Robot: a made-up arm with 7 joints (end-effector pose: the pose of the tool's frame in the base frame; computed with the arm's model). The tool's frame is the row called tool.
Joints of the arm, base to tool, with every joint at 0 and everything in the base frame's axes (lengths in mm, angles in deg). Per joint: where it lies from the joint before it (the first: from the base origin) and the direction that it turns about. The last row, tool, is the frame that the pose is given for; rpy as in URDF.
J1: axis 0 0.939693 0.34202 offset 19.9 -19.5 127
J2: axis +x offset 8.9 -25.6 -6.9
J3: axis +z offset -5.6 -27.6 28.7
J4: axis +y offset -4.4 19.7 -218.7
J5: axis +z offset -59.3 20.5 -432
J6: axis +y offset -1.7 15.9 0
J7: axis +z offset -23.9 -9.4 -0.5
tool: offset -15.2 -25.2 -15.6 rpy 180 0 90
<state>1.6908 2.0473 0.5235 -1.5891 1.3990 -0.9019 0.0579</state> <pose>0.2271 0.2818 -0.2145 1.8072 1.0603 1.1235</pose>
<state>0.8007 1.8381 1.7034 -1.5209 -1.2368 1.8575 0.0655</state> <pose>0.1919 0.1549 0.4968 0.9290 -0.9671 -1.5979</pose>
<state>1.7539 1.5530 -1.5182 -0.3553 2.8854 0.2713 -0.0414</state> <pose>-0.3495 0.4269 0.3008 -0.3259 -1.1616 -0.4115</pose>
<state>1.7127 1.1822 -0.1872 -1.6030 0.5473 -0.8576 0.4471</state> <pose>-0.2654 0.1980 -0.2431 1.7101 2.0189 0.4747</pose>
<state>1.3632 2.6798 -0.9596 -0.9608 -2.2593 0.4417 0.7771</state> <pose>0.2283 0.5227 0.1025 -0.8921 2.3697 1.2778</pose>
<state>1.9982 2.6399 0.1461 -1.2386 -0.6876 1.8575 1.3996</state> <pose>0.1593 0.3591 -0.2300 -1.5678 0.5441 -1.9642</pose>
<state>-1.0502 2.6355 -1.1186 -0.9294 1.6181 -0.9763 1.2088</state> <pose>0.0296 0.4158 0.5133 0.2668 0.1622 1.7305</pose>
